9 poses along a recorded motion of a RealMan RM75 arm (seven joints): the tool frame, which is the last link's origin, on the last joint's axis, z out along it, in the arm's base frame.
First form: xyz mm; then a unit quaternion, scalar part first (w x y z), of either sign.
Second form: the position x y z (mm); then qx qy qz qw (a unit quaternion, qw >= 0). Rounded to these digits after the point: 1 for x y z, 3 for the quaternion.
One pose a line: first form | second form
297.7, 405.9, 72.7, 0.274, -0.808, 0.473, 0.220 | 297.7, 405.9, 72.7, -0.808, 0.473, 0.220, 0.274
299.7, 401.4, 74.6, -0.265, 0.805, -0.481, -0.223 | 299.7, 401.4, 74.6, -0.805, 0.481, 0.223, 0.265
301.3, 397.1, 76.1, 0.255, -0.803, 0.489, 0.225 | 301.3, 397.1, 76.1, -0.803, 0.489, 0.225, 0.255
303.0, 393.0, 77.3, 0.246, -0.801, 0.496, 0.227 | 303.0, 393.0, 77.3, -0.801, 0.496, 0.227, 0.246
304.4, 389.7, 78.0, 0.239, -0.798, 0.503, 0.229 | 304.4, 389.7, 78.0, -0.798, 0.503, 0.229, 0.239
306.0, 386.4, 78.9, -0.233, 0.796, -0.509, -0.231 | 306.0, 386.4, 78.9, -0.796, 0.509, 0.231, 0.233
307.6, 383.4, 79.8, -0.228, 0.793, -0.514, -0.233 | 307.6, 383.4, 79.8, -0.793, 0.514, 0.233, 0.228
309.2, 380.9, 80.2, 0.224, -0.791, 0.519, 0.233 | 309.2, 380.9, 80.2, -0.791, 0.519, 0.233, 0.224
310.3, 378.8, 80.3, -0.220, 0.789, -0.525, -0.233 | 310.3, 378.8, 80.3, -0.789, 0.525, 0.233, 0.220
